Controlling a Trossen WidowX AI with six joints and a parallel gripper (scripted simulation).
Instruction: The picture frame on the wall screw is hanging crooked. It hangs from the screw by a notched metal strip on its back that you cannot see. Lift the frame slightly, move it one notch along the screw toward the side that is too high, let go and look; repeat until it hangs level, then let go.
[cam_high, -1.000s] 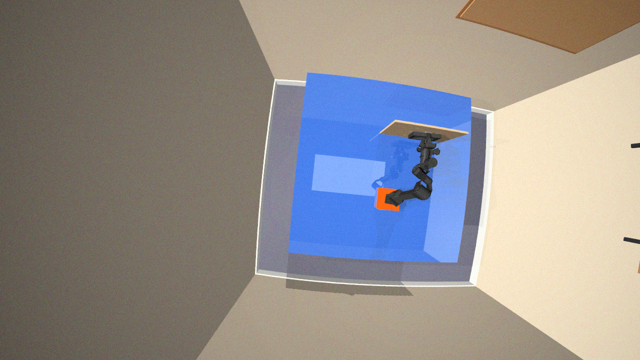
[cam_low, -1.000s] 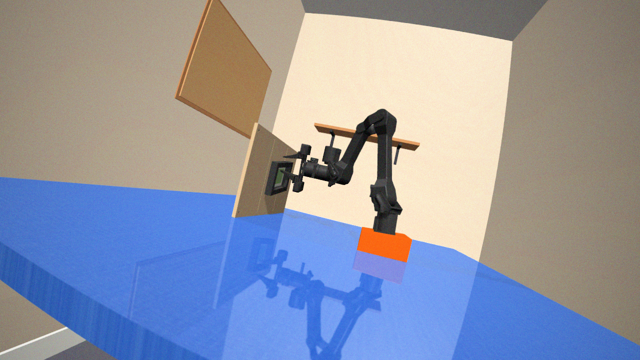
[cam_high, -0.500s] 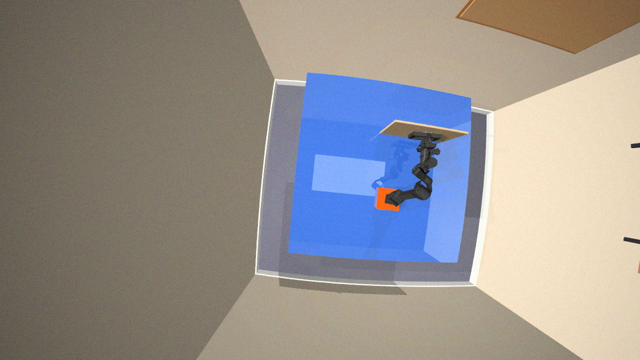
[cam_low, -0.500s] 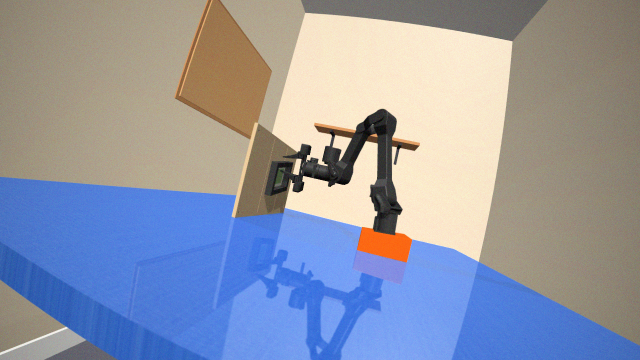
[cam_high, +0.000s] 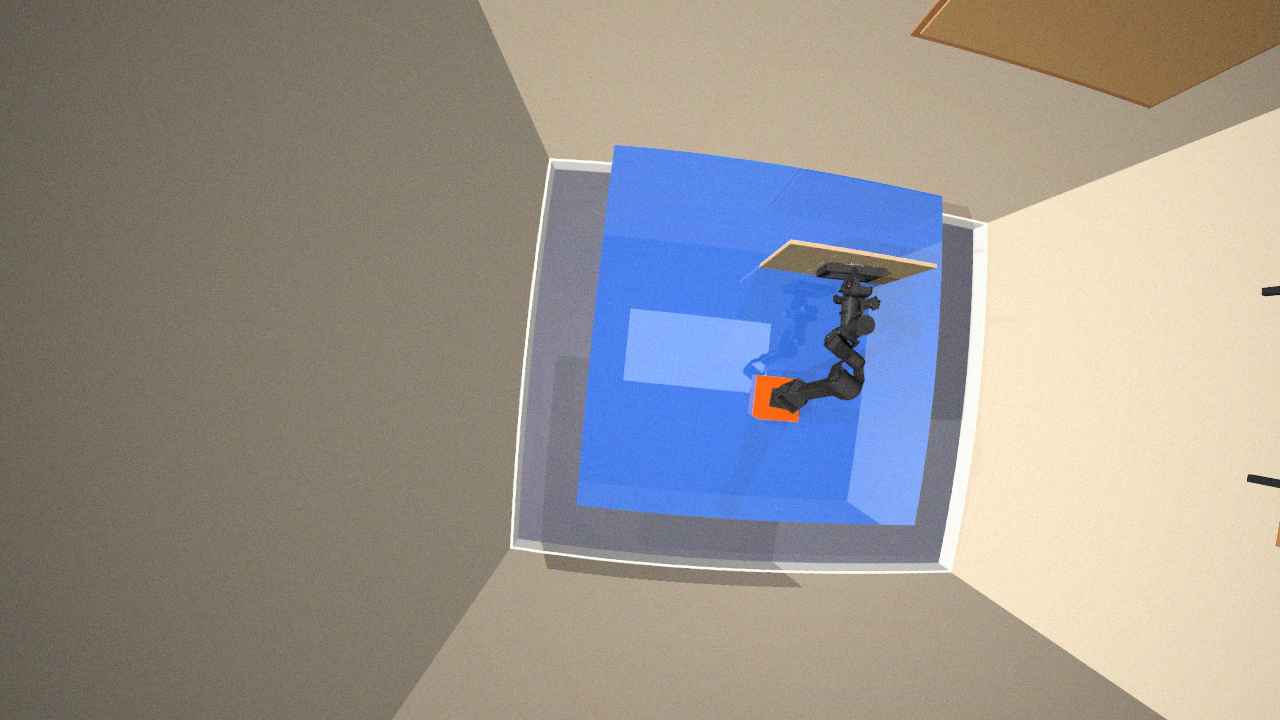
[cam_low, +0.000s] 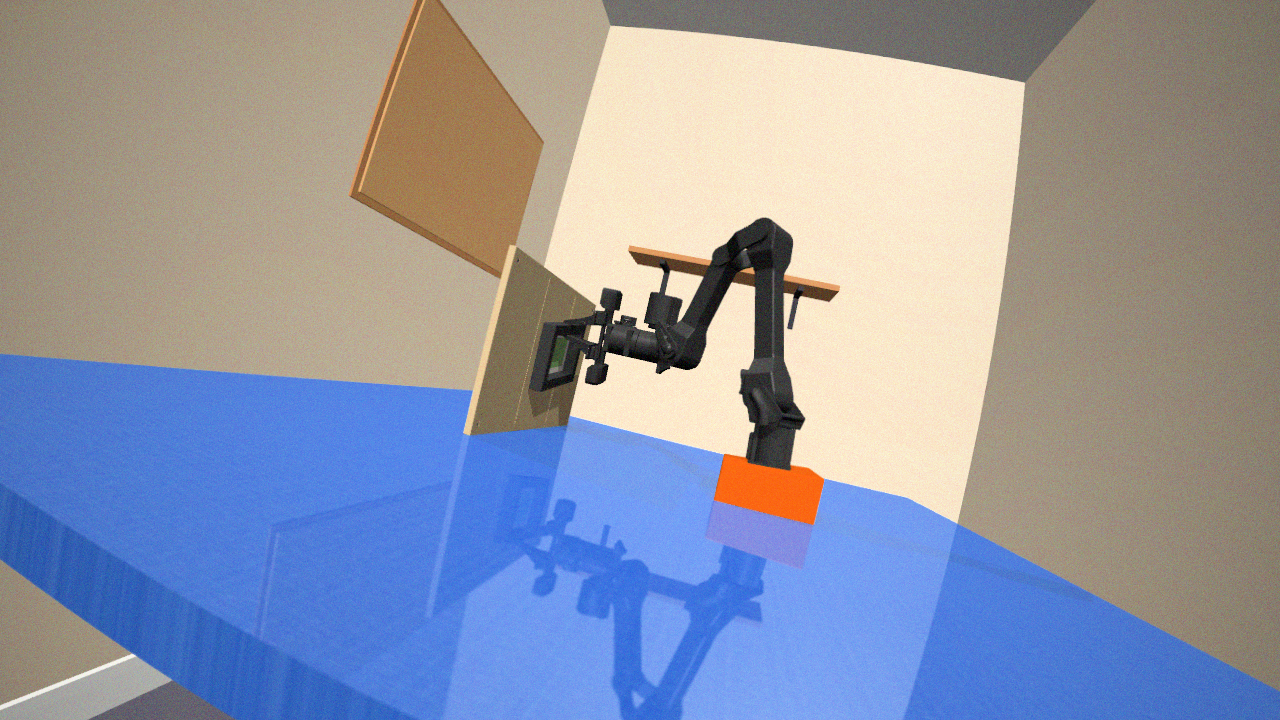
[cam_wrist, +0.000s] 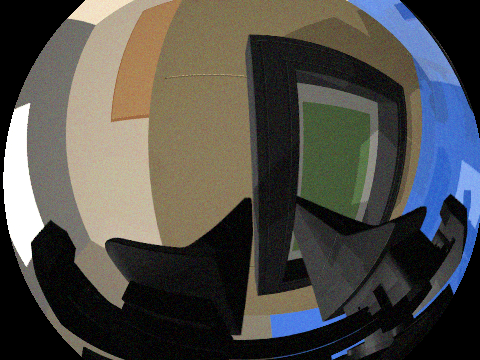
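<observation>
The picture frame is 5 cm below my gripper tip, 1 cm to the right of it and 1 cm ahead of it. Round my gripper tip: tan wall panel: 6 cm below, 2 cm ahead.
</observation>
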